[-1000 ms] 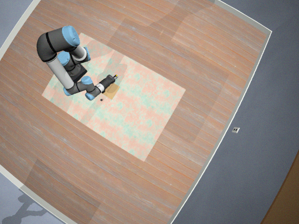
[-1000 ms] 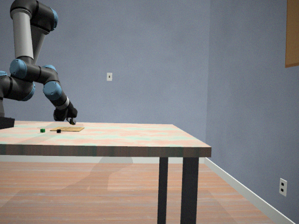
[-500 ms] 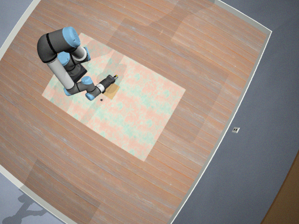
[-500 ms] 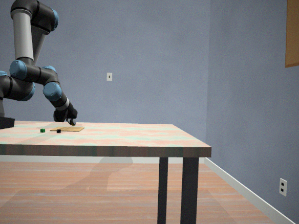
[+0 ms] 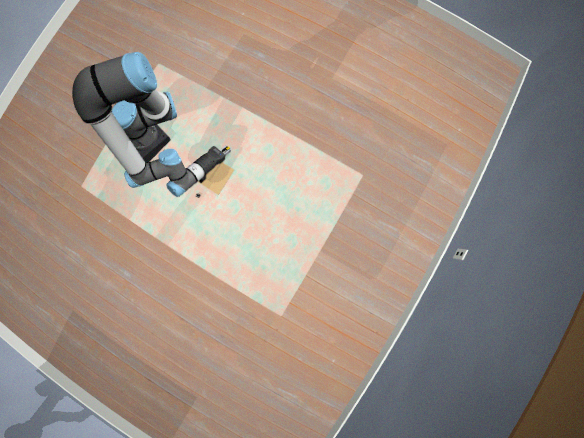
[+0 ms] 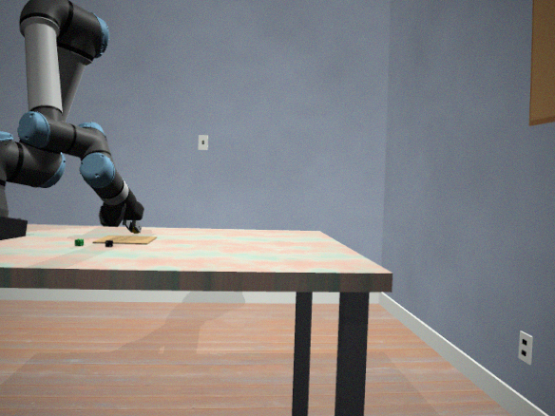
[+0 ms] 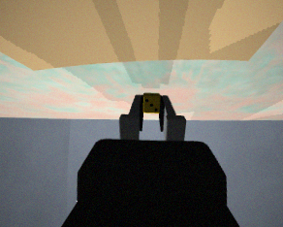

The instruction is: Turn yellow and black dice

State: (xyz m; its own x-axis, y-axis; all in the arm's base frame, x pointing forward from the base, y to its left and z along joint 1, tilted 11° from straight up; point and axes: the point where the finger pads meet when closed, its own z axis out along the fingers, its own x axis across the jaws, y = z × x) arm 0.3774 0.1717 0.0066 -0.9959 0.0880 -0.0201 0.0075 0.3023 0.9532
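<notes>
Now: the tan mat 130 mm to the right of my hand, 20 mm below it and 10 mm ahead of it. Round my hand: yellow die (10 mm to the left, 10 mm below); then black die (250 mm to the right, 20 mm below, 10 mm ahead); then green die (250 mm to the right, 70 mm behind, 20 mm below).
</notes>
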